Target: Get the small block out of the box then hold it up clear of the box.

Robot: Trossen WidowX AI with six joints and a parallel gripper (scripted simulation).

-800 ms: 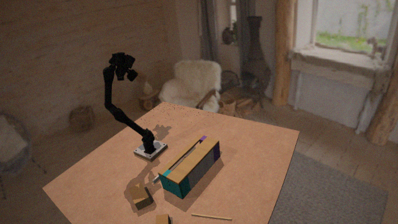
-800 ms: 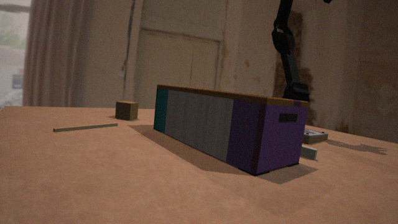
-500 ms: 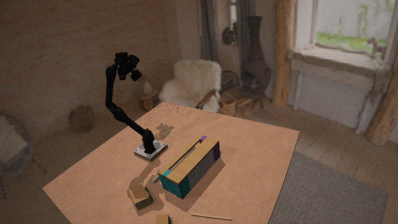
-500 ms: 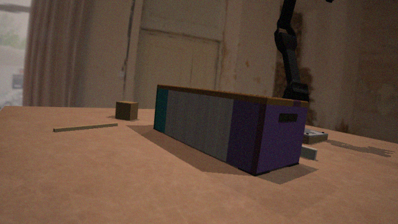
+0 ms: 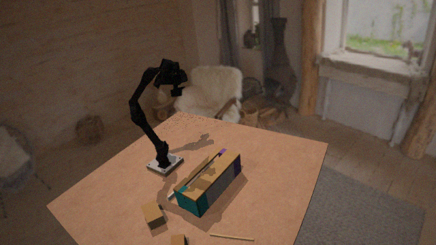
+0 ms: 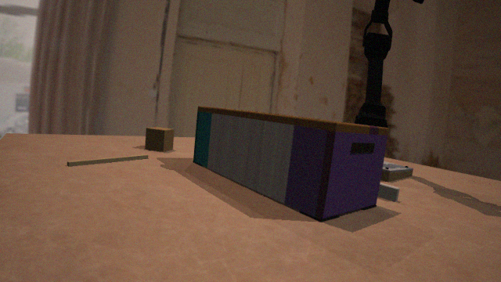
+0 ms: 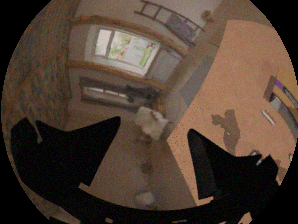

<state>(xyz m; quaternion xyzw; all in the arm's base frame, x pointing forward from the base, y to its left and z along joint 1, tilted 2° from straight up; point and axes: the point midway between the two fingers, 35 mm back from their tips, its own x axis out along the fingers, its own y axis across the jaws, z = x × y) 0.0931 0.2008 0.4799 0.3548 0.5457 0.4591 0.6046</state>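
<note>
My gripper tip is 43 cm above the long box, 27 cm to the left of it and 23 cm short of it. The rest, counted from my gripper tip: thin stick: 51 cm to the right, 50 cm ahead, 49 cm below.
</note>
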